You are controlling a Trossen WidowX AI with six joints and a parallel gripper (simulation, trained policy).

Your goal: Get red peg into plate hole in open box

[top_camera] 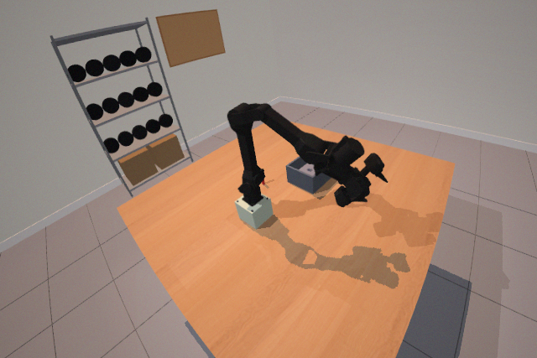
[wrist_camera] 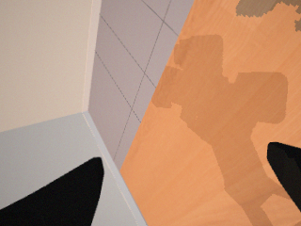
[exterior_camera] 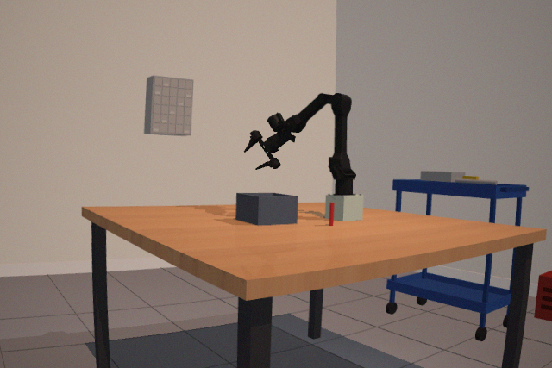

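My gripper tip is 550 mm to the right of the red peg, 170 mm above it and 10 mm past it. The rest, counted from my gripper tip: dark grey box: 380 mm to the left, 190 mm below, 150 mm ahead; then pale plate: 380 mm to the left, 170 mm below, 150 mm ahead.
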